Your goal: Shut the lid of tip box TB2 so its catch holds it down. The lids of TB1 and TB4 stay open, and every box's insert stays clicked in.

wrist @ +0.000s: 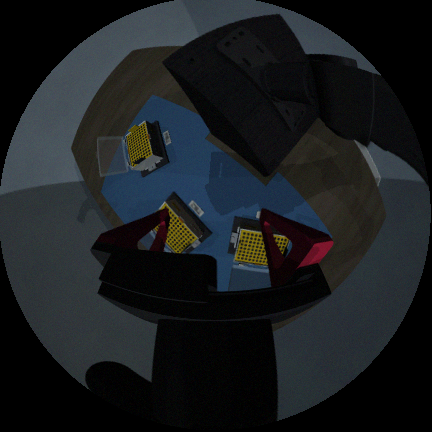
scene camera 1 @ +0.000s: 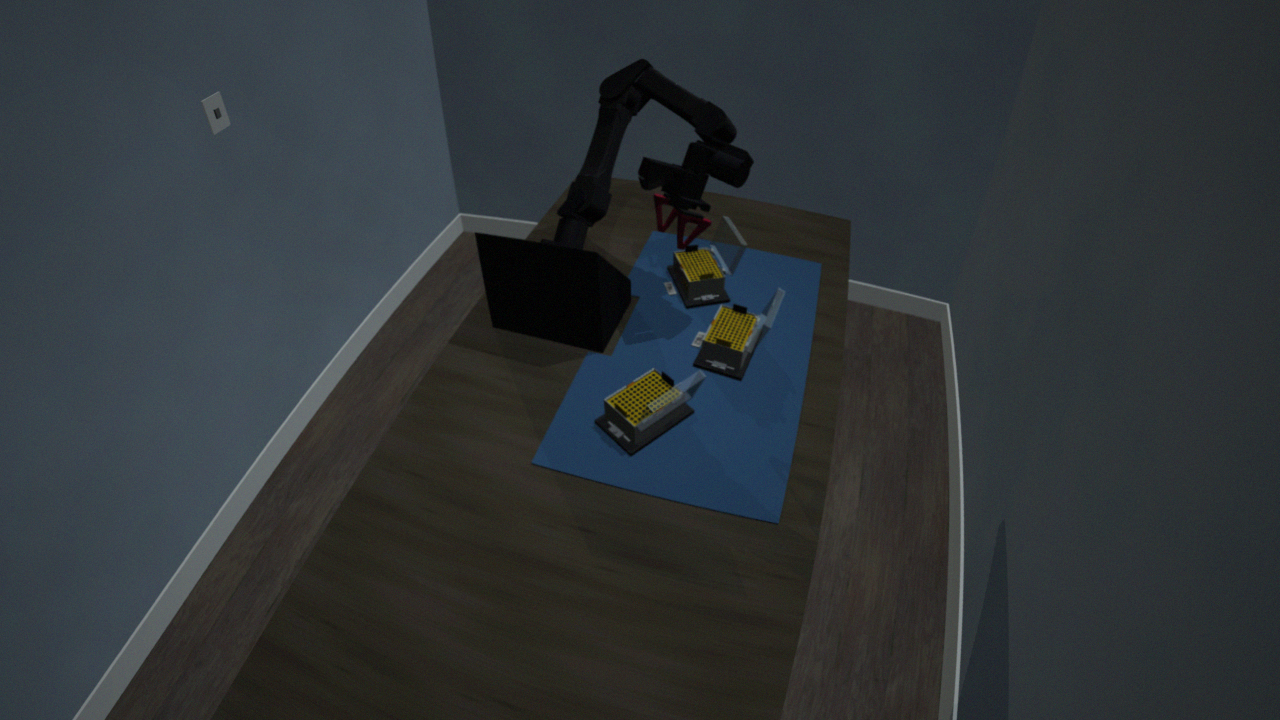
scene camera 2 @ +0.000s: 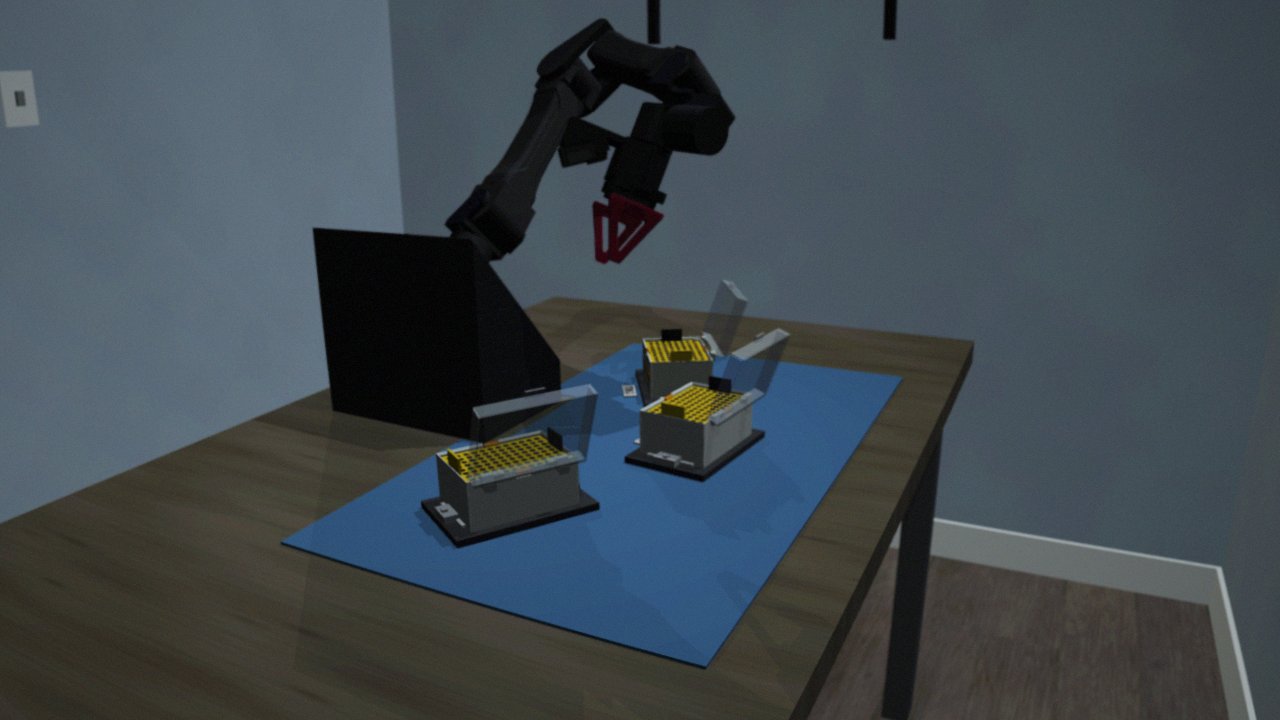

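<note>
Three tip boxes with yellow inserts stand on dark bases with clear lids raised; I cannot read which is TB2. The nearest box has its lid up. The middle box has its lid up. The back box has its lid up. The inserts look seated. My gripper is open and empty, above the back part of the mat, touching no box.
The boxes stand on a blue mat on the wooden table. The black arm pedestal stands at the mat's left edge in the scene views. Small white marker labels lie beside the boxes.
</note>
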